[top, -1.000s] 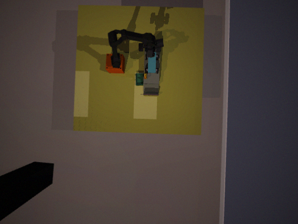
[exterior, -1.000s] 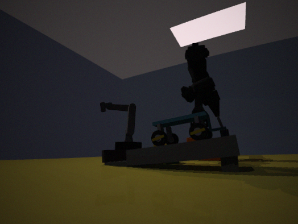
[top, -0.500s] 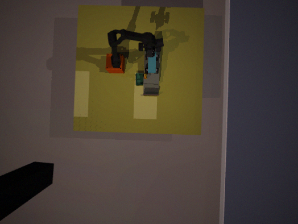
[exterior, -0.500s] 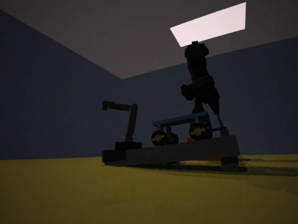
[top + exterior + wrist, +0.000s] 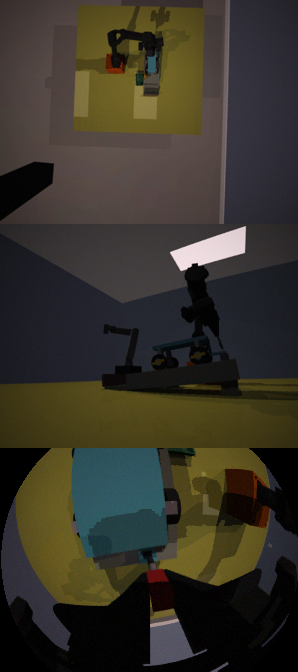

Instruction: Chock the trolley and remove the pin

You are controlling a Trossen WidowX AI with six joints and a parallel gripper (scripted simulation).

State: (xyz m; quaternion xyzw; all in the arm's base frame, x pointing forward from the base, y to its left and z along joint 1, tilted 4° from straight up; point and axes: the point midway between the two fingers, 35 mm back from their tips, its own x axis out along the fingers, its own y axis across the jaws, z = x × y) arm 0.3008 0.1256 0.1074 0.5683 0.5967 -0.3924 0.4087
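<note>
The yellow chock lies 220 mm to the right of my gripper tip, 90 mm below it and 20 mm behind it. The rest, counted from my gripper tip: red-headed stop pin: right at my gripper tip; then trolley: 110 mm to the right, 60 mm below, 30 mm ahead.
</note>
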